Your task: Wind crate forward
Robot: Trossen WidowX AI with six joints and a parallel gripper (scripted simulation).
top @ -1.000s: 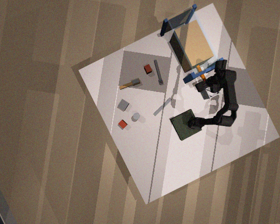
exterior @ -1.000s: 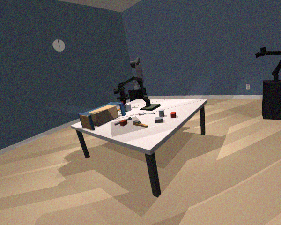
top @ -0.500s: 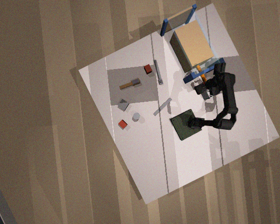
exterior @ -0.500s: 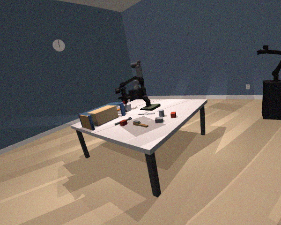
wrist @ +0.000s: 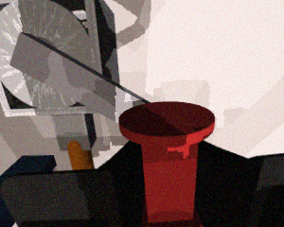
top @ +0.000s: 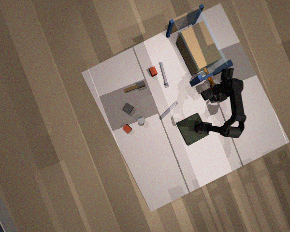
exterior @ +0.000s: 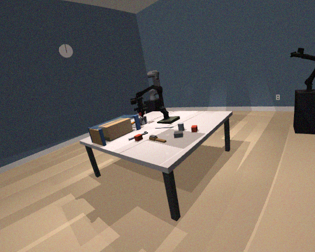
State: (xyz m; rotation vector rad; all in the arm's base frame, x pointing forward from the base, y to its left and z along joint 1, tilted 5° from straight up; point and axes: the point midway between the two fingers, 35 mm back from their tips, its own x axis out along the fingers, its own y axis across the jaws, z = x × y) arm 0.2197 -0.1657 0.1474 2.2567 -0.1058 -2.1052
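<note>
Now: gripper tip 70 mm past the grey winch, 90 mm to the left of it and 80 mm above it. Also, from my gripper tip: winch handle: 20 mm behind, 30 mm to the right, 10 mm below; then blue frame: 100 mm ahead, 90 mm to the right, 10 mm below; then red knob: 20 mm above.
</note>
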